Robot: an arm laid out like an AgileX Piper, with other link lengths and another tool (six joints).
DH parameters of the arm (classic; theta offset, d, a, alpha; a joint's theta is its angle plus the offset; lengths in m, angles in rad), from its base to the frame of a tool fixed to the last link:
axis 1: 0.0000 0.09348 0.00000 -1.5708
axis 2: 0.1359 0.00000 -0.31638 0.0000
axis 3: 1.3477 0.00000 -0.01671 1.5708
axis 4: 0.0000 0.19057 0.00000 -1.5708
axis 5: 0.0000 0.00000 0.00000 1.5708
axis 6: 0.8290 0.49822 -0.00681 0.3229
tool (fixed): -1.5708 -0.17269 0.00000 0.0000
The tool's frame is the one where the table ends.
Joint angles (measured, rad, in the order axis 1, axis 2, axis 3, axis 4, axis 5, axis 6), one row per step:
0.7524 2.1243 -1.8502 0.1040 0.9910 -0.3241
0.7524 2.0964 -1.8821 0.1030 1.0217 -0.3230
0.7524 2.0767 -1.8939 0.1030 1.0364 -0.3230
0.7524 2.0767 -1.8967 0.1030 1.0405 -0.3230
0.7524 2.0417 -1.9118 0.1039 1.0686 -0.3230
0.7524 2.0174 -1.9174 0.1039 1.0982 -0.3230
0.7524 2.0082 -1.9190 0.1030 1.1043 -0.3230
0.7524 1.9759 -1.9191 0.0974 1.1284 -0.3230
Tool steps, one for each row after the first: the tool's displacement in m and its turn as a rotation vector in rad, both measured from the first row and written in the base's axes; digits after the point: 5 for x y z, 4 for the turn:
0.00133 0.00173 0.02169 0.0199 -0.0213 0.0023
0.00103 0.00187 0.03437 0.0316 -0.0335 0.0038
0.00069 0.00166 0.03469 0.0307 -0.0326 0.0042
-0.00216 0.00010 0.05469 0.0467 -0.0480 0.0070
-0.00752 -0.00414 0.06480 0.0471 -0.0482 0.0101
-0.00840 -0.00515 0.06922 0.0497 -0.0523 0.0107
-0.01282 -0.01086 0.08190 0.0513 -0.0622 0.0133

